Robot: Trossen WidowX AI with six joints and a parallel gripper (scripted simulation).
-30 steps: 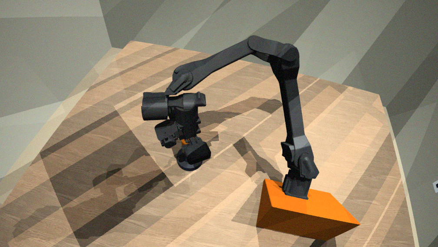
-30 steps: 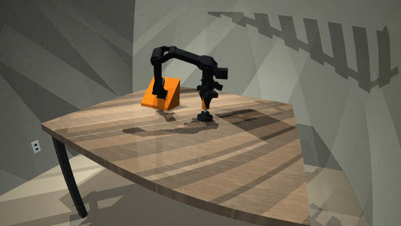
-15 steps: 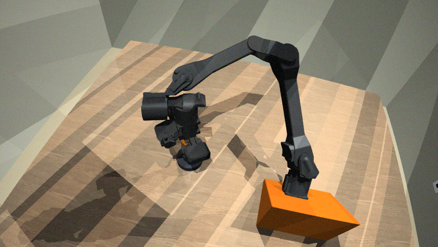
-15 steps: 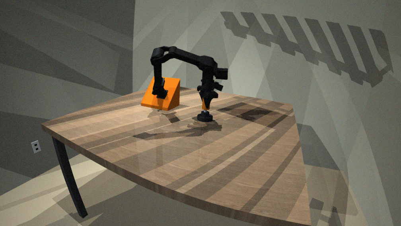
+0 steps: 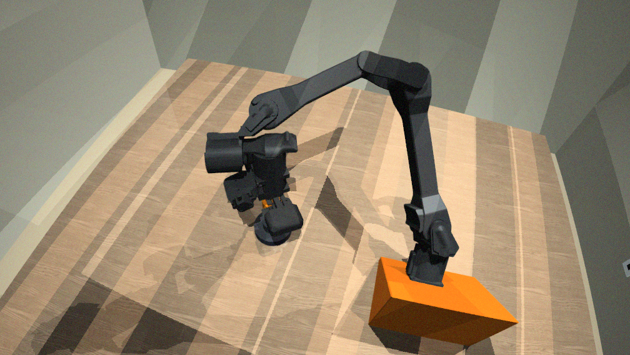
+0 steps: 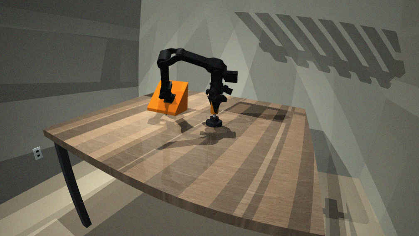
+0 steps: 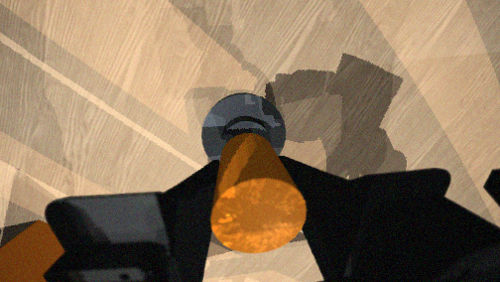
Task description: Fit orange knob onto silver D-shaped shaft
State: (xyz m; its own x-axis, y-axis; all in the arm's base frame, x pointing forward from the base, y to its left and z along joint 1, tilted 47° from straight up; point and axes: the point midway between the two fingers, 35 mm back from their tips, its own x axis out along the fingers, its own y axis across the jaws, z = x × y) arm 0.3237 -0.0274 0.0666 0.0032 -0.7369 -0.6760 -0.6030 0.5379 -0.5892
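Now: the orange knob 3 cm above my gripper tip. From my gripper tip the other things lie so: round pedestal: 4 cm below.
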